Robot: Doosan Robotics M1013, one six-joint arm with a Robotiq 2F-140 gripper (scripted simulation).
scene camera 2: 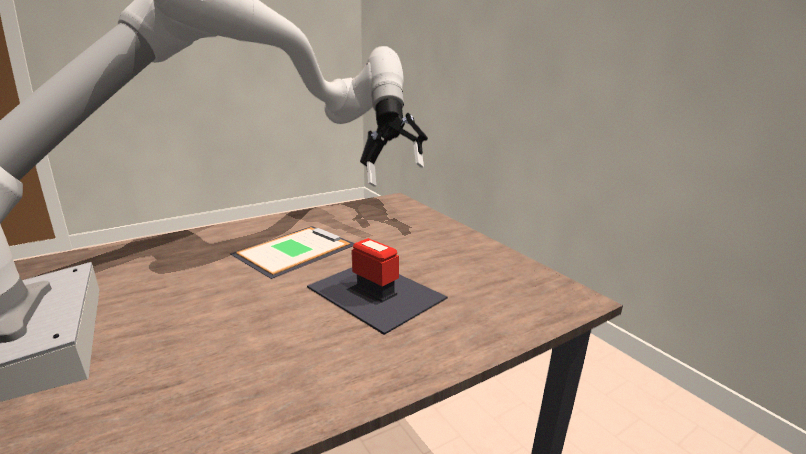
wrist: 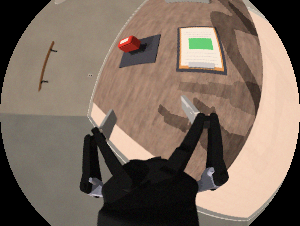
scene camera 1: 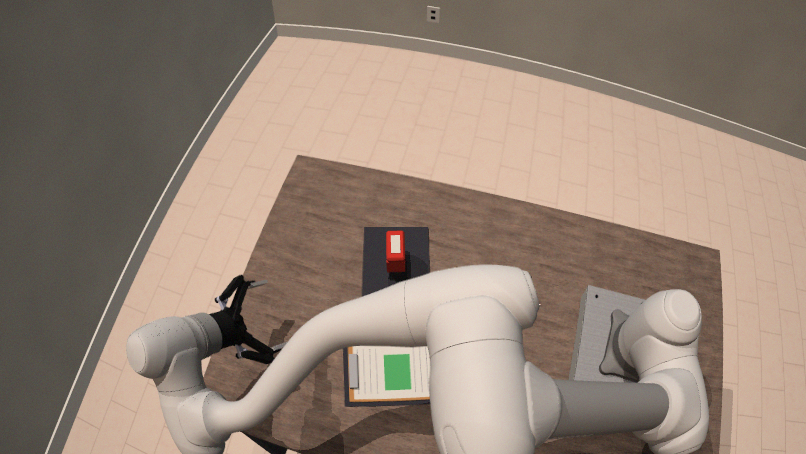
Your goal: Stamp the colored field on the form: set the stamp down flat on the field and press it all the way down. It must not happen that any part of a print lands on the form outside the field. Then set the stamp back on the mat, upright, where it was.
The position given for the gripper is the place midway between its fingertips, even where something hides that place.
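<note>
A clipboard (scene camera 1: 373, 375), (scene camera 2: 278, 256), (wrist: 199, 49) is part of the scene. So is the gripper (scene camera 1: 274, 313), (scene camera 2: 395, 175), (wrist: 147, 107).
</note>
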